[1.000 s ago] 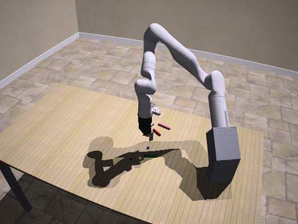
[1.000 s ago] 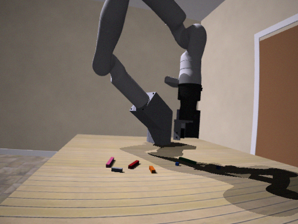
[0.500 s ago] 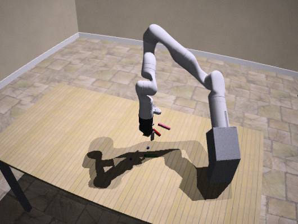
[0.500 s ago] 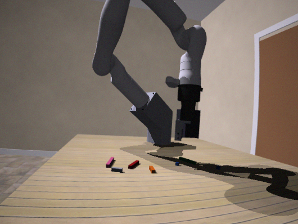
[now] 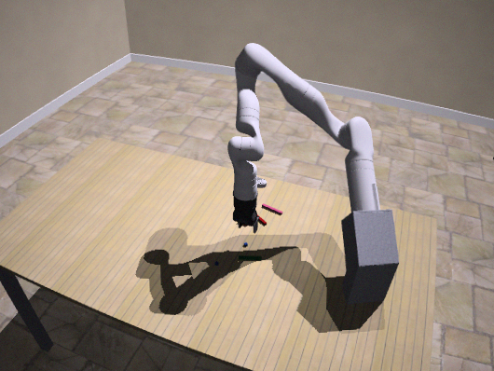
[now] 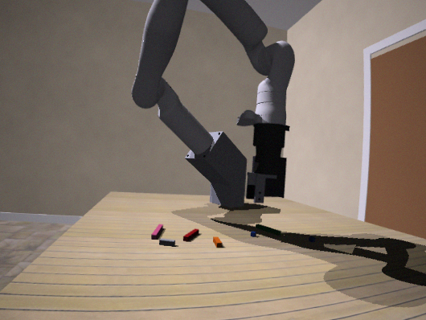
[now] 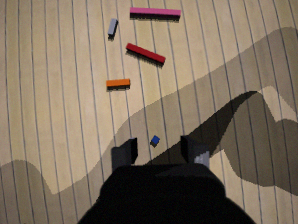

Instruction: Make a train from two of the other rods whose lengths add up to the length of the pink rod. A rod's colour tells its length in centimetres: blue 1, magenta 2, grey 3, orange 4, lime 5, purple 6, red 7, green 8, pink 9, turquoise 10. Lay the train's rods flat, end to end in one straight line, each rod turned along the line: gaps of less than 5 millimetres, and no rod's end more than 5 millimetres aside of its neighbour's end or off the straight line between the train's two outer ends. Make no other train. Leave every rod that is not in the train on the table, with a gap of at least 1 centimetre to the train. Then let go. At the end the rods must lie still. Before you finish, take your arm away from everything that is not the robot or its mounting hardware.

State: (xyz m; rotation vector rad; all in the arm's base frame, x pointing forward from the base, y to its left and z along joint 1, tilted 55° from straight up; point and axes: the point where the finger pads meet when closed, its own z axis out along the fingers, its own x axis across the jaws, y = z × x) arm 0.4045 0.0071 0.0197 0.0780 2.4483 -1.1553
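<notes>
Now: hand 10 cm above the green rod, 6 cm to the right of it and 2 cm past it. Also, from my hand: grey rod 21 cm to the right, 10 cm below, 2 cm ahead; orange rod 11 cm to the right, 10 cm below, 4 cm ahead; red rod 14 cm to the right, 10 cm below, 2 cm behind.
</notes>
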